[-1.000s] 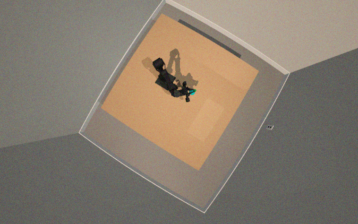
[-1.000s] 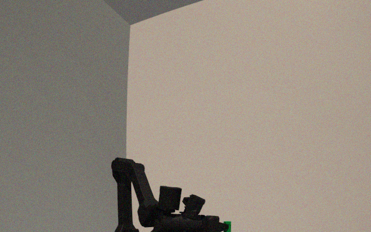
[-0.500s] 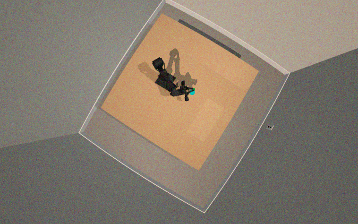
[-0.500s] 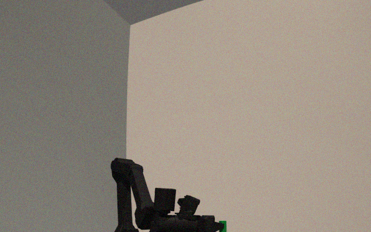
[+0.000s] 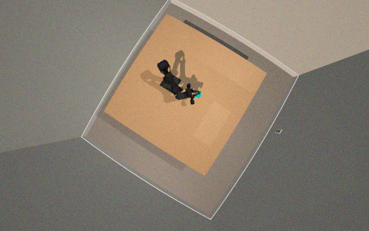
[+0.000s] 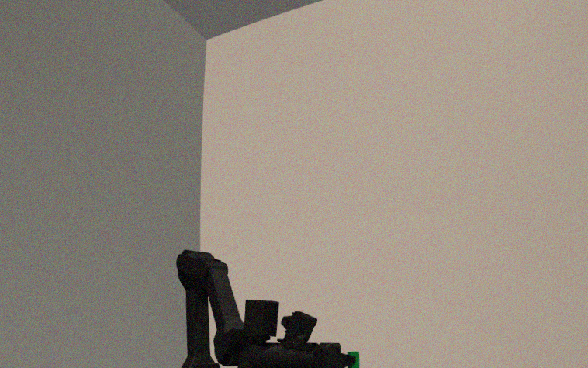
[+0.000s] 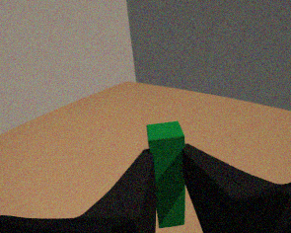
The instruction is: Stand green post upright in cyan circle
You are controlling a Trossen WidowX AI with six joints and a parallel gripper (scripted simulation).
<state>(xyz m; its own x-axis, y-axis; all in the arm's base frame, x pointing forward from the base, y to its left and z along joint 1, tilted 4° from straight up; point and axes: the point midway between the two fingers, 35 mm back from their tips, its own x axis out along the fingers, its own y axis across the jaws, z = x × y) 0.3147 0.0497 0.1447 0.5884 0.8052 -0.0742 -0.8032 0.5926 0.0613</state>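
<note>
The cyan circle is 160 mm below my gripper tip. Round my gripper tip: green post: 20 mm below.
</note>
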